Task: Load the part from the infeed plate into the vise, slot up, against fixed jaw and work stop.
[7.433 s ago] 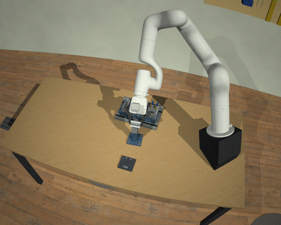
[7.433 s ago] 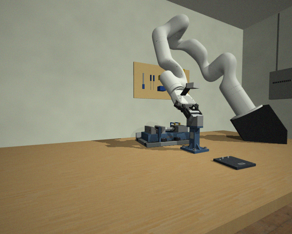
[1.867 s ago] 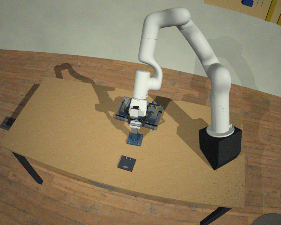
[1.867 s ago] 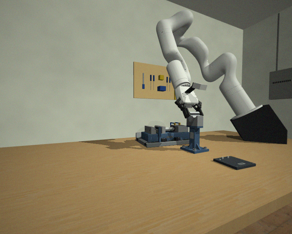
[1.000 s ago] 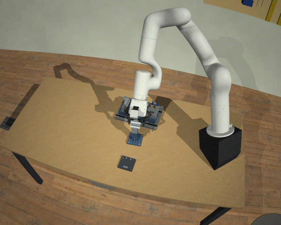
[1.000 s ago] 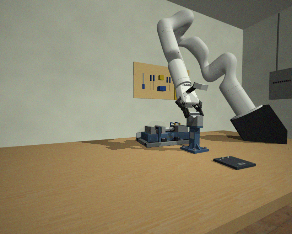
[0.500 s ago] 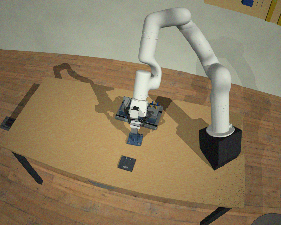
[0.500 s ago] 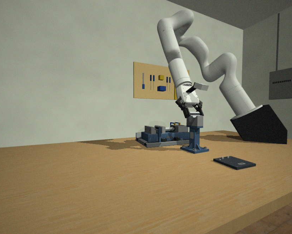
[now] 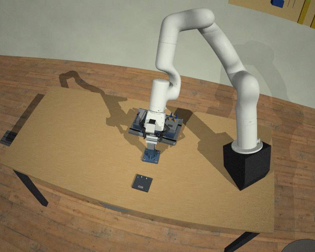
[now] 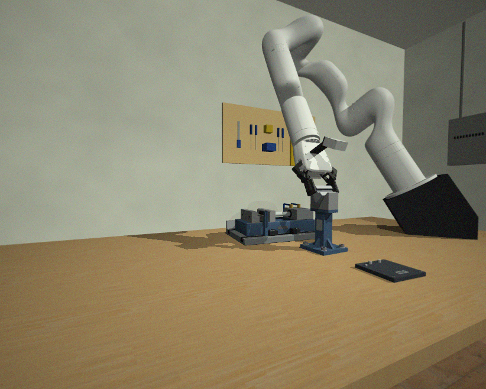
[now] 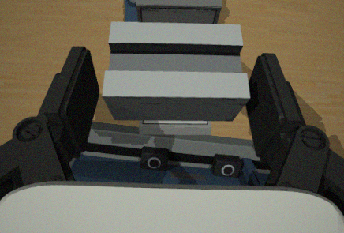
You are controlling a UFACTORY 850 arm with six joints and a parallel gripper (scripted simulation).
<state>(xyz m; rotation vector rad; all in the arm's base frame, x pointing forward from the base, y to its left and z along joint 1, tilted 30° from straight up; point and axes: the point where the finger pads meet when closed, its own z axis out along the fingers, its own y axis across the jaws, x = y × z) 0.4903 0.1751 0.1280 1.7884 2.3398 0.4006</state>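
My hand is 10 mm to the right of the grey block and 10 mm above it. Also, from my hand: white cylinder rod 200 mm to the right, 90 mm below, 30 mm ahead; air cylinder 200 mm to the right, 90 mm below, 50 mm behind; black work stop rod 150 mm to the right, 110 mm ahead, 80 mm below.
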